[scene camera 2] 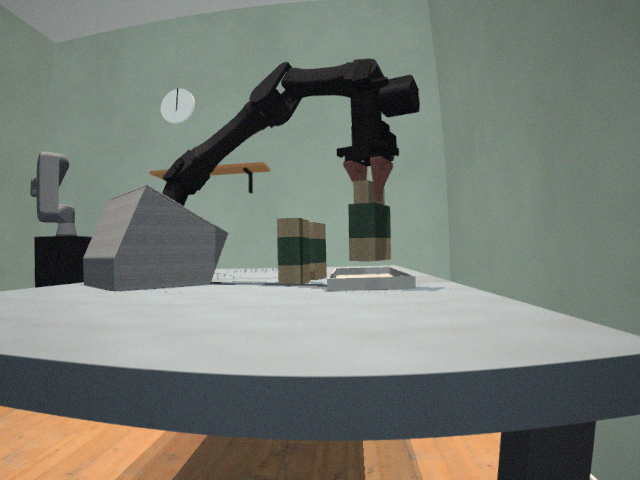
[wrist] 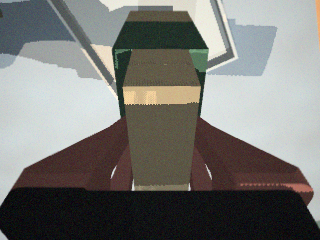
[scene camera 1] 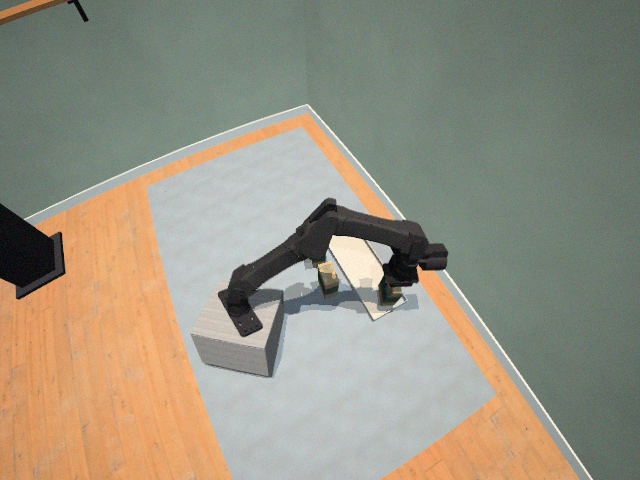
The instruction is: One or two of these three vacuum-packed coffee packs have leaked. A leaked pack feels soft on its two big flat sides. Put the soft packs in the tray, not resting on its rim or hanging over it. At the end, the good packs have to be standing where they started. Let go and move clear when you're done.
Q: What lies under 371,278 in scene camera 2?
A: A shallow tray.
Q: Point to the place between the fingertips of my gripper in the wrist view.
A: At 161,119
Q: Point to a shallow tray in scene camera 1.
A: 362,267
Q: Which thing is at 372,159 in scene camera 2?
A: My gripper.
